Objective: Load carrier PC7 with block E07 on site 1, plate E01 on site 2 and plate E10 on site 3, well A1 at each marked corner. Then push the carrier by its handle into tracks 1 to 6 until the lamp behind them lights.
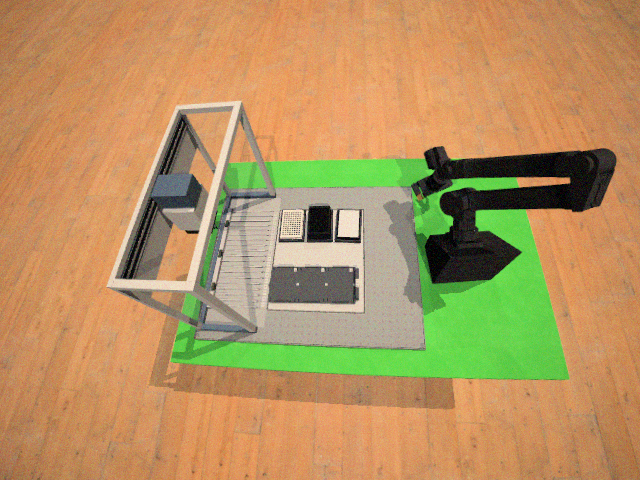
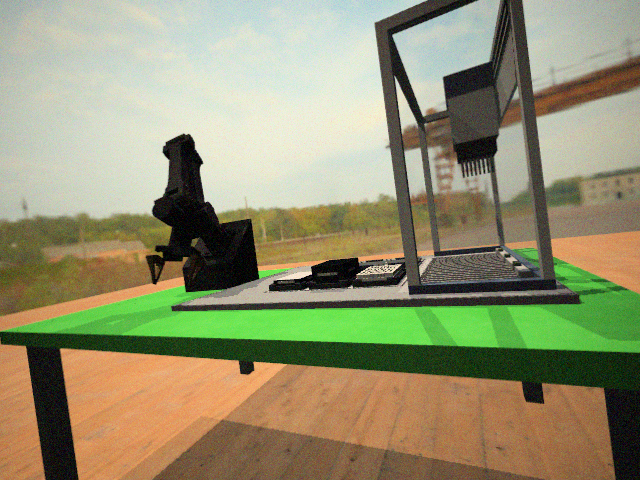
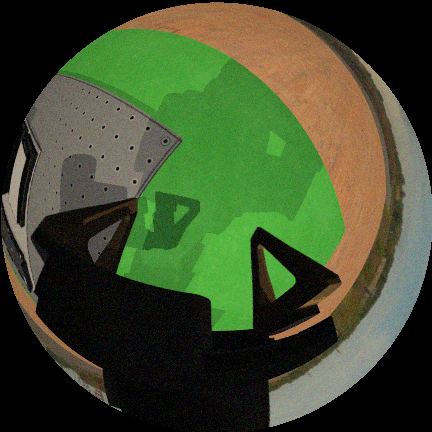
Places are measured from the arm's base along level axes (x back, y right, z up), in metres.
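Pixels of known places: gripper, fingertip midpoint: (image 1: 427, 189) (image 2: 172, 284) (image 3: 196, 219); arm's base, link origin: (image 1: 463, 241) (image 2: 220, 245).
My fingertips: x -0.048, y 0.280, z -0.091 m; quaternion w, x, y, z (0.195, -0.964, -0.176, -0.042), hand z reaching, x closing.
Note:
For each thing: its middle in the pictures, then the offset to it from my fingertips. Level surfaces: height alone.
- dark carrier, body centre: (image 2: 368, 263) (image 1: 313, 283) dx -0.463, dy -0.352, dz -0.031 m
- white perforated plate, body centre: (image 2: 380, 272) (image 1: 292, 224) dx -0.542, dy -0.099, dz -0.027 m
- tall black block, body centre: (image 2: 336, 270) (image 1: 319, 222) dx -0.431, dy -0.108, dz -0.013 m
- plain white-topped plate, body centre: (image 2: 298, 277) (image 1: 348, 224) dx -0.319, dy -0.118, dz -0.027 m
- grey deck, surface height: dz -0.046 m
- green table, surface height: dz -0.059 m
The dark carrier (image 1: 312, 291) lies on a pale panel, its handle end pointing right towards the arm. Its sites show no labware. Behind it stand a white perforated plate (image 1: 292, 223) (image 2: 381, 270), a tall black block (image 1: 319, 222) (image 2: 334, 268) and a plain white-topped plate (image 1: 348, 223) (image 2: 292, 278) in a row. Their labels and marked corners are too small to read. The grooved tracks (image 1: 245, 248) (image 2: 465, 267) lie left of the carrier; no lamp is seen lit. My gripper (image 1: 419, 196) (image 3: 196, 219) is open and empty, above the green table beyond the deck's right corner, away from the labware.
A frame (image 1: 206, 217) (image 2: 395, 155) stands over the tracks and carries a pipetting head (image 1: 178, 193) (image 2: 471, 111) with tips hanging down. The grey deck (image 1: 392, 325) (image 3: 115, 120) rests on the green table (image 1: 491, 335) (image 2: 310, 330) (image 3: 235, 260). The arm's black base (image 1: 465, 258) (image 2: 222, 263) stands right of the deck.

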